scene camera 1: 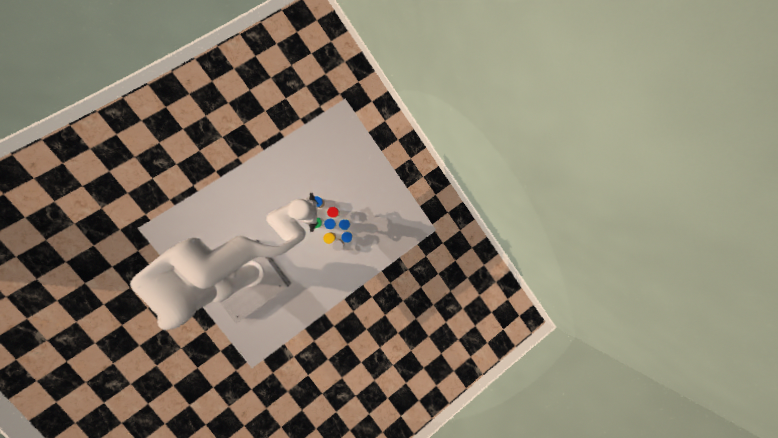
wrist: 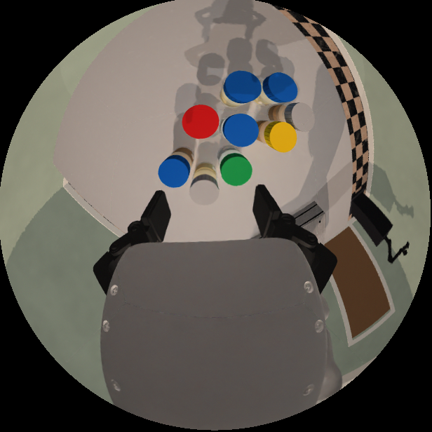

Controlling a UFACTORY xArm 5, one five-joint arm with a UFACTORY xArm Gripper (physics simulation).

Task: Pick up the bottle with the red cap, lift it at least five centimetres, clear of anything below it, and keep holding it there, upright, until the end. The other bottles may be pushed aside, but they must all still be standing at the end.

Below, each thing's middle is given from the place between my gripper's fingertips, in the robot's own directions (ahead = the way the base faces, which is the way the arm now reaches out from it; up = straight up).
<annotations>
I see my gripper 160 mm above the pale-capped bottle (wrist: 203, 190), 40 mm to the right of it and 40 mm past it. Also, from my hand: red-capped bottle (wrist: 199, 121) (160 mm below, 60 mm ahead, 30 mm to the right).
</annotations>
